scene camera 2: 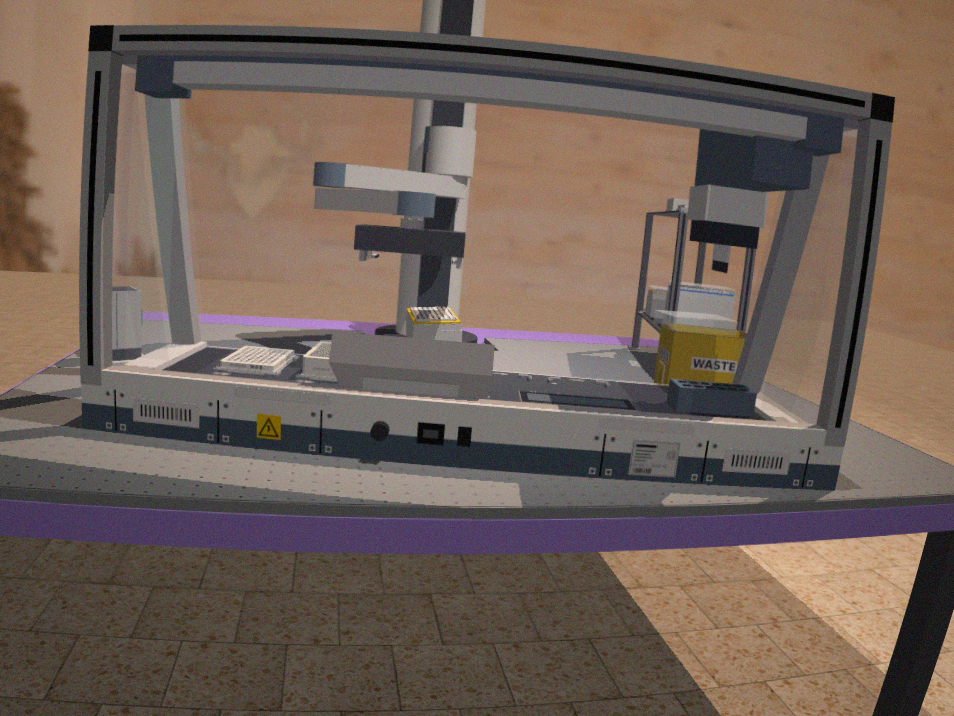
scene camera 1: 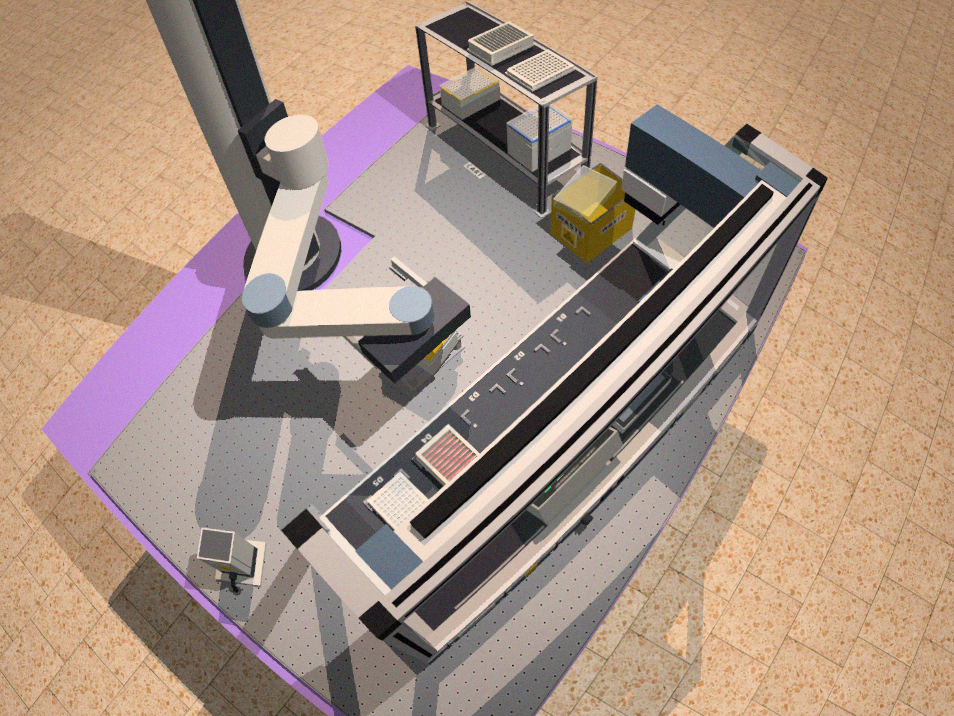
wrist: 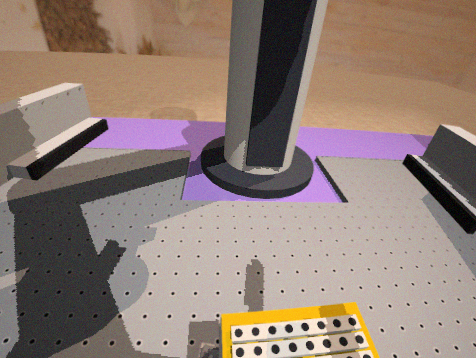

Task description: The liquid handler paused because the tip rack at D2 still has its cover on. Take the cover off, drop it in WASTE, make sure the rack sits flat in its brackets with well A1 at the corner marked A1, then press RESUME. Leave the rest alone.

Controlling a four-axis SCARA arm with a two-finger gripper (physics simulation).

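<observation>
The tip rack, with a yellow rim and white top, shows its tips uncovered. It stands in front of the deck and is partly hidden by the hand in scene camera 1. A clear cover lies in the yellow WASTE bin and rises above its rim. My gripper is wide open and empty, above the rack's level and towards the column. Slot D2 has brackets with no rack. The control panel shows green lights; RESUME and the A1 mark are not readable.
A pink-striped reservoir stands at D4 and a white plate at D5. The shelf cart holds plates and boxes. The frame's top beam spans the deck. A small grey device stands at the near left.
</observation>
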